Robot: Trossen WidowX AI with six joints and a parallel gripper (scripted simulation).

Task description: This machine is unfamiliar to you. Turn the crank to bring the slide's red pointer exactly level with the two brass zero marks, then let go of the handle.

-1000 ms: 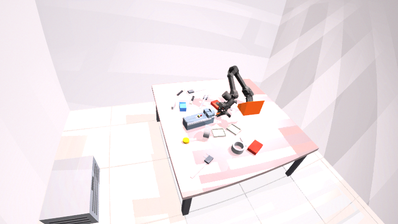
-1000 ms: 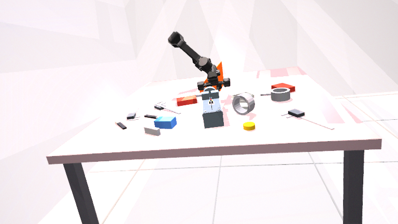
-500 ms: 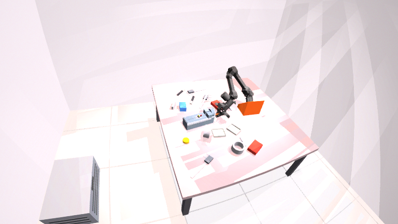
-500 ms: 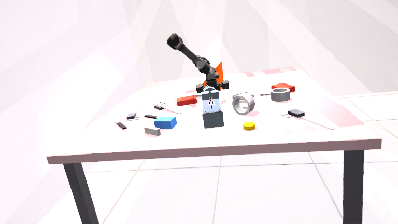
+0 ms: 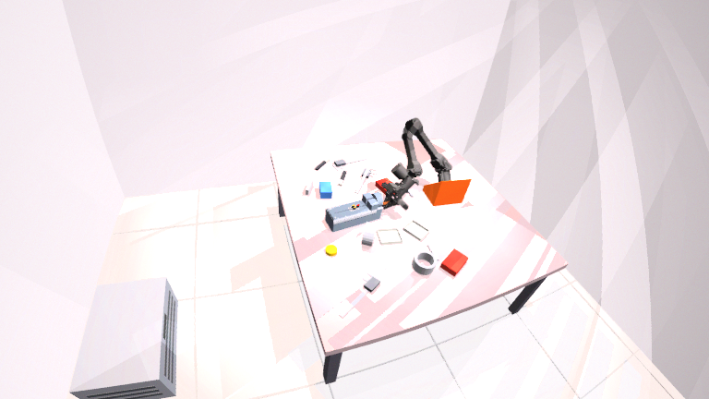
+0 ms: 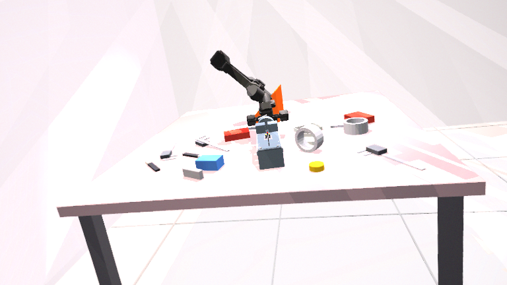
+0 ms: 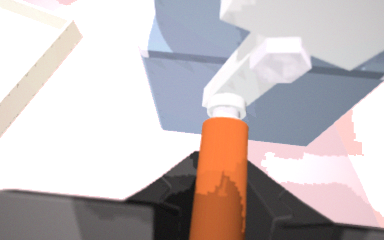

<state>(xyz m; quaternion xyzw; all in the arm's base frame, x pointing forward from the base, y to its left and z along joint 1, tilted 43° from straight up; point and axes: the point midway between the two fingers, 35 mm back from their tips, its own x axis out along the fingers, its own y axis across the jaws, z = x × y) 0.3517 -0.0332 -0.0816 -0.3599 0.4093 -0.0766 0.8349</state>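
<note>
Now: gripper tip 14 cm short of the red pointer, 1 cm to the right of it and 5 cm below it. Round my gripper tip: orange handle: 2 cm behind, 3 cm above; yellow disc: 32 cm ahead, 19 cm to the left, 3 cm below; blue block: 24 cm ahead, 21 cm to the right, 2 cm below.
</note>
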